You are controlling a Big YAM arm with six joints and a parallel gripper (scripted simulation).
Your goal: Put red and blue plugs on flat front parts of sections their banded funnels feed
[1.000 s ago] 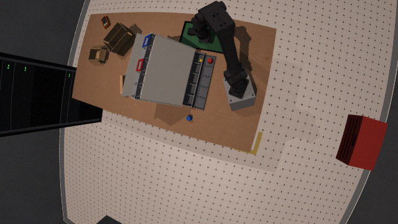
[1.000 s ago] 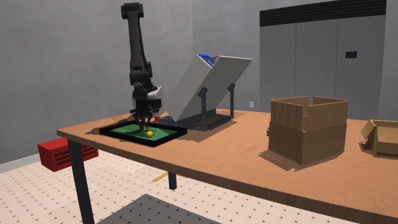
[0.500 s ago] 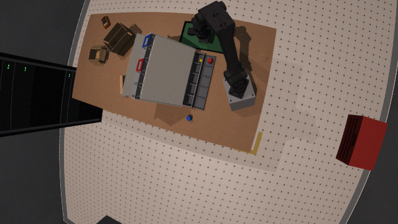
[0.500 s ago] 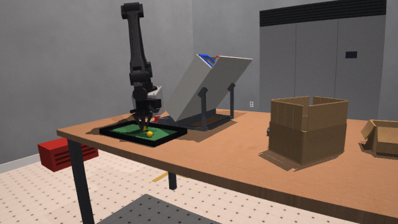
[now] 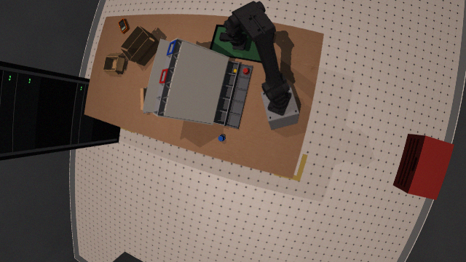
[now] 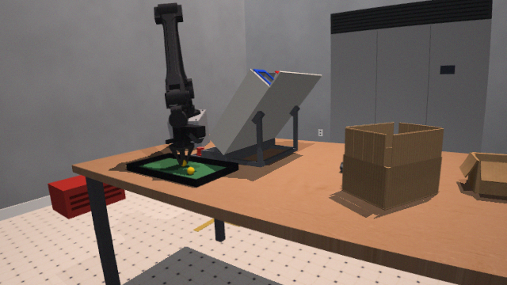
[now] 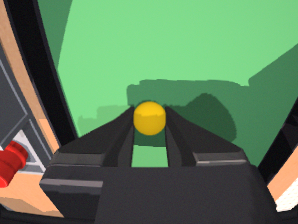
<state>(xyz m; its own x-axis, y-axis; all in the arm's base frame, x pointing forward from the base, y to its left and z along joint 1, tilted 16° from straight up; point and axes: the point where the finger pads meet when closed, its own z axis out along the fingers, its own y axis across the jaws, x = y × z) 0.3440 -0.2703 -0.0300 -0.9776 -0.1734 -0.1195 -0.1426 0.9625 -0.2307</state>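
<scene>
The green tray is 20 mm ahead of my hand, 30 mm to the right of it and 10 mm below it. Also, from my hand: cardboard box: 680 mm ahead, 180 mm to the left, 50 mm above; then sloped grey cover: 90 mm ahead, 320 mm to the left, 190 mm above.
</scene>
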